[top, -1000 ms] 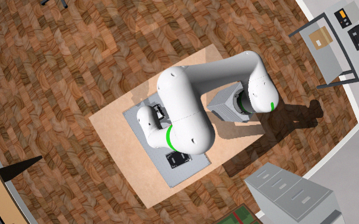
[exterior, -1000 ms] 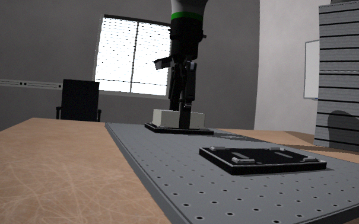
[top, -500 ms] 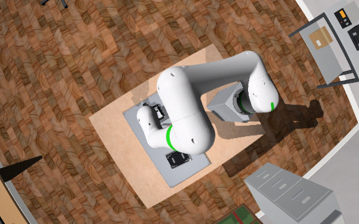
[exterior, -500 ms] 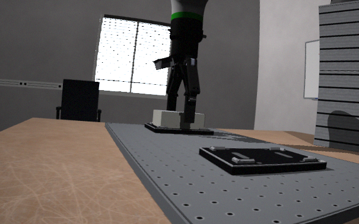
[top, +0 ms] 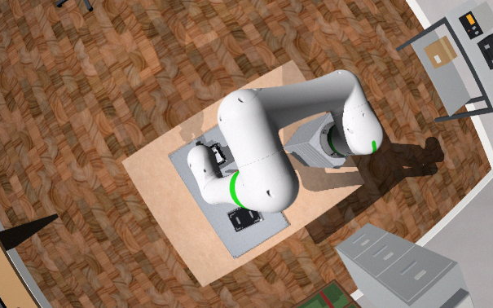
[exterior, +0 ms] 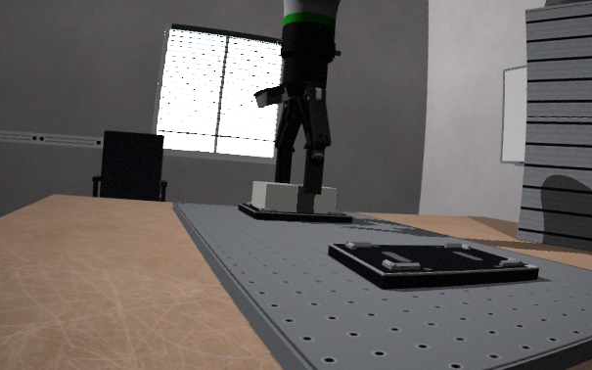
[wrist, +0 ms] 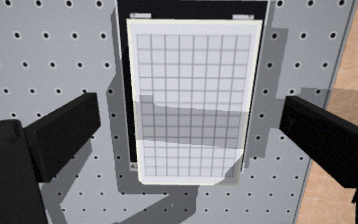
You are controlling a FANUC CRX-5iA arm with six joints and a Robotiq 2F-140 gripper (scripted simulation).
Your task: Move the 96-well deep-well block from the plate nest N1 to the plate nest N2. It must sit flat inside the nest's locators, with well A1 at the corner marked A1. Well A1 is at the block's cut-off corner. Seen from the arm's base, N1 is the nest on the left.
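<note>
Now: the 96-well deep-well block 20 mm below my hand. From my hand the other things lie so: black nest (370 mm to the left, 60 mm behind, 50 mm below).
</note>
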